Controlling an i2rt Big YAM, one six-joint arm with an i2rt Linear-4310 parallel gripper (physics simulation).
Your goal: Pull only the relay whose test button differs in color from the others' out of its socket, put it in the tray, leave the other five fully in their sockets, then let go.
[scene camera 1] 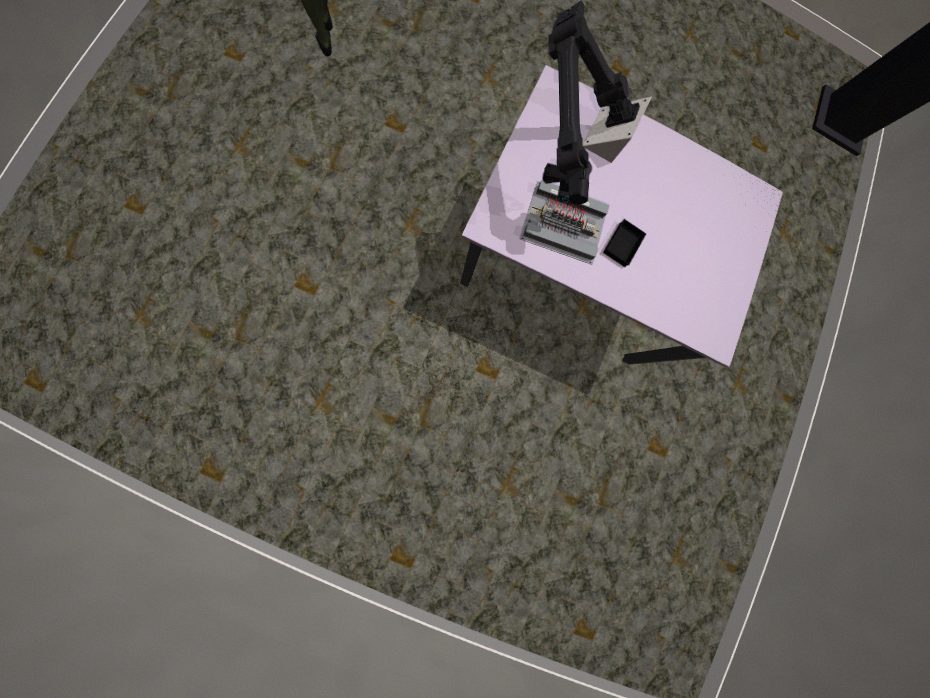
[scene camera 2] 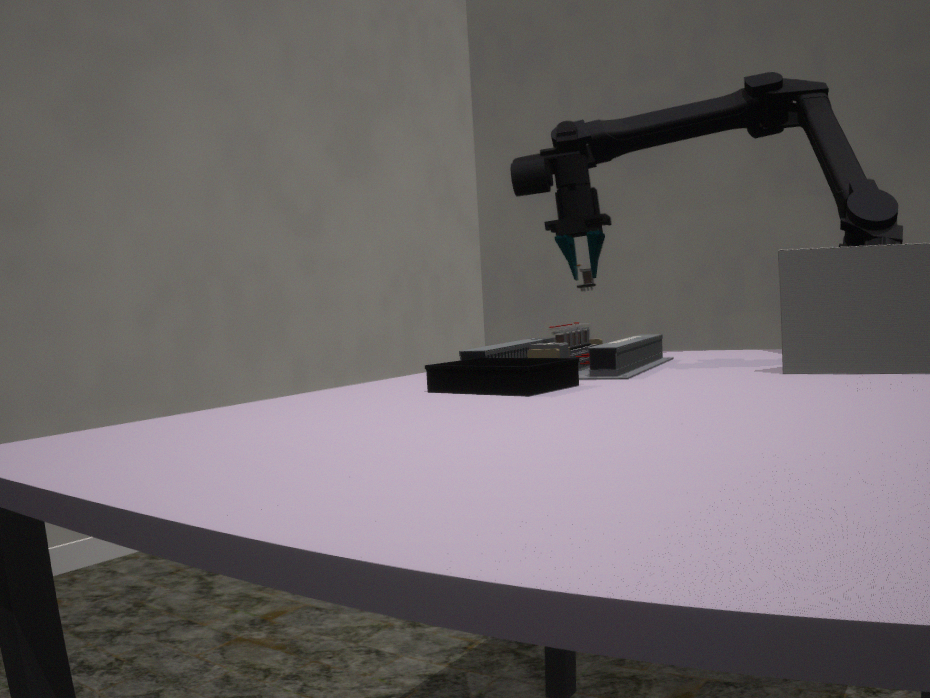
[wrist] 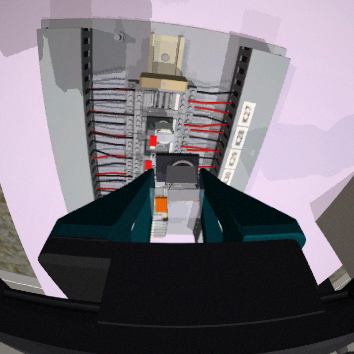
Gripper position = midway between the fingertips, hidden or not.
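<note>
Gripper (scene camera 2: pixel 585 279), same gripper (wrist: pixel 176 176). One relay (wrist: pixel 176 189). Another relay (wrist: pixel 161 132).
</note>
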